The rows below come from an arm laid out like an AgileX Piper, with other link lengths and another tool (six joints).
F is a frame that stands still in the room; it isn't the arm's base.
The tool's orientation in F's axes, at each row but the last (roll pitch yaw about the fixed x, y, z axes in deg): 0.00 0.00 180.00; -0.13 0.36 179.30; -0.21 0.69 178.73; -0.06 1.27 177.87; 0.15 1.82 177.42; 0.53 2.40 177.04
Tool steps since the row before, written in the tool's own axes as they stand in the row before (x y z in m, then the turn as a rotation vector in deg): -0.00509 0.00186 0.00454 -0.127 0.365 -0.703; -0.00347 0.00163 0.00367 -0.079 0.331 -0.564; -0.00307 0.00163 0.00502 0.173 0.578 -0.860; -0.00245 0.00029 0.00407 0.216 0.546 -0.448; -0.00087 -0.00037 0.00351 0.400 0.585 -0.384; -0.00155 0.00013 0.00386 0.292 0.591 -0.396
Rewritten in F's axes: 0.00509 -0.00186 0.00454 0.127 -0.365 -0.703; 0.00343 -0.00168 0.00369 0.079 -0.331 -0.564; 0.00297 -0.00171 0.00505 -0.175 -0.571 -0.864; 0.00235 -0.00038 0.00412 -0.226 -0.537 -0.453; 0.00077 0.00034 0.00353 -0.414 -0.568 -0.395; 0.00138 -0.00017 0.00392 -0.306 -0.580 -0.402
